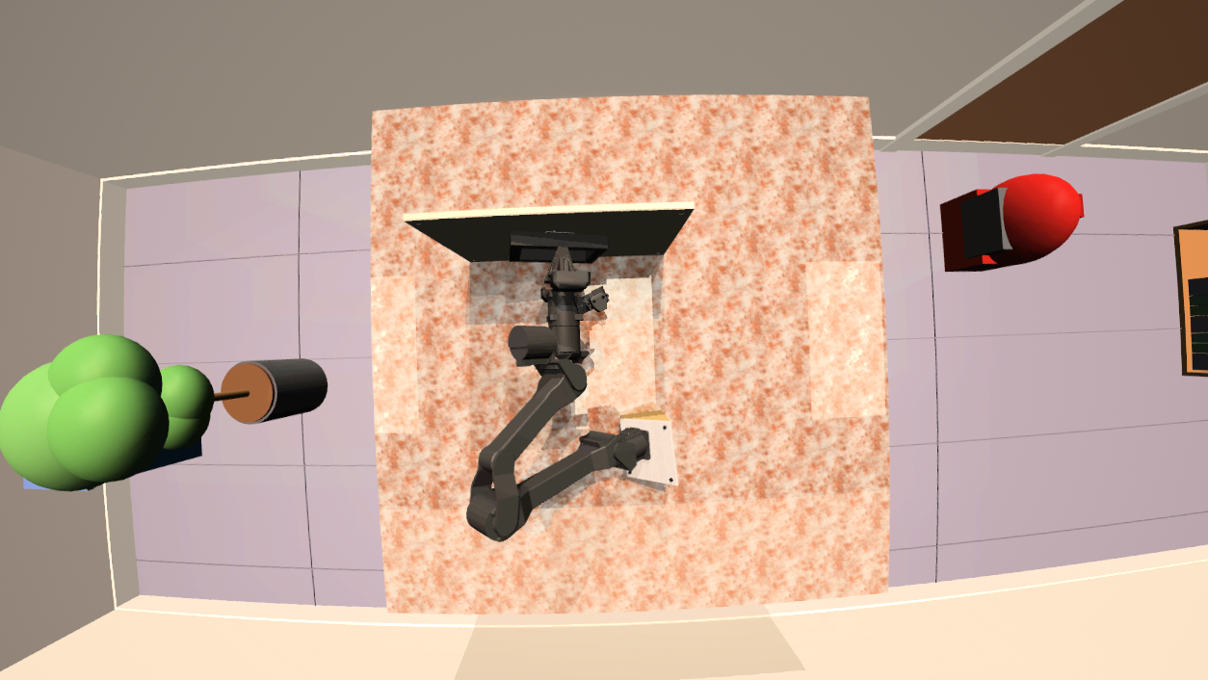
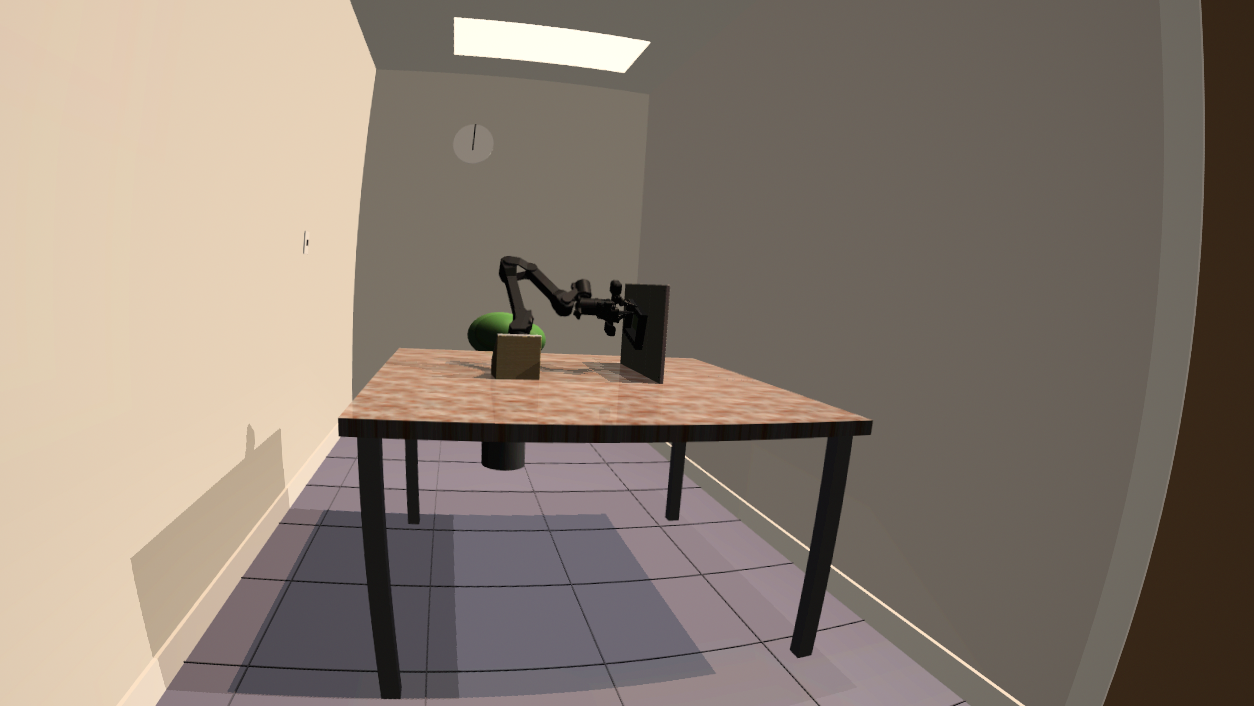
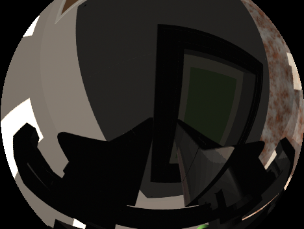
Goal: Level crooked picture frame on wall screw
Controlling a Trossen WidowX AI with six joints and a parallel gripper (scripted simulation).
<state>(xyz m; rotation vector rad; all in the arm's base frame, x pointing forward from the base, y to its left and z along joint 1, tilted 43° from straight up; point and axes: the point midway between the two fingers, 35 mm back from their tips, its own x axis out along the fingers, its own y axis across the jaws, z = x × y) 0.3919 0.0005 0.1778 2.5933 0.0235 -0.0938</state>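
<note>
Right now the picture frame is 50 mm below my gripper tip, 20 mm to the left of it and 10 mm ahead of it. The rest, counted from my gripper tip: wall panel (70 mm below, 20 mm ahead, 10 mm to the left).
</note>
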